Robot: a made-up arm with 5 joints.
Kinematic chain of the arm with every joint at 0, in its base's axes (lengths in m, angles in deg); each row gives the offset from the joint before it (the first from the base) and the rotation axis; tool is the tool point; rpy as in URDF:
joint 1: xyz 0 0 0.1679 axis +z
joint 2: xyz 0 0 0 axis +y
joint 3: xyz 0.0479 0 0.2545 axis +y
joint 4: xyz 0.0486 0 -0.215 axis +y
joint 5: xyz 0.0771 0 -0.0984 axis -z
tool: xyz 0 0 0 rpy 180 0 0
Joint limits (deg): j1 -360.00..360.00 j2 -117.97..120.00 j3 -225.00..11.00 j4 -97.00..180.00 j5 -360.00..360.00
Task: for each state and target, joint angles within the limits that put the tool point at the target. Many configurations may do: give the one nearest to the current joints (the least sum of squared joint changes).
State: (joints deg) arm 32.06 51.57 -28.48 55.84 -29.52
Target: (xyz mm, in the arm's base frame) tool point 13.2 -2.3 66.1
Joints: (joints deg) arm -9.88 44.38 -9.66 71.87 -29.52
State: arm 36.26 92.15 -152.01 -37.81 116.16
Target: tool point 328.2 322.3 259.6
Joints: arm 44.48 91.54 -174.54 -64.64 116.16
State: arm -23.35 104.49 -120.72 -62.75 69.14
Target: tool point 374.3 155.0 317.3
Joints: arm 22.49 71.08 -150.82 -96.99 69.14
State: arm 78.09 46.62 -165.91 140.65 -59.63
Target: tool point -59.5 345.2 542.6
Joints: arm 99.78 28.69 -178.45 114.46 -59.63
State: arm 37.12 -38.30 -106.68 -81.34 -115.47
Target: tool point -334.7 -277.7 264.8
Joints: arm 39.68 -85.66 -127.90 -96.64 -115.47
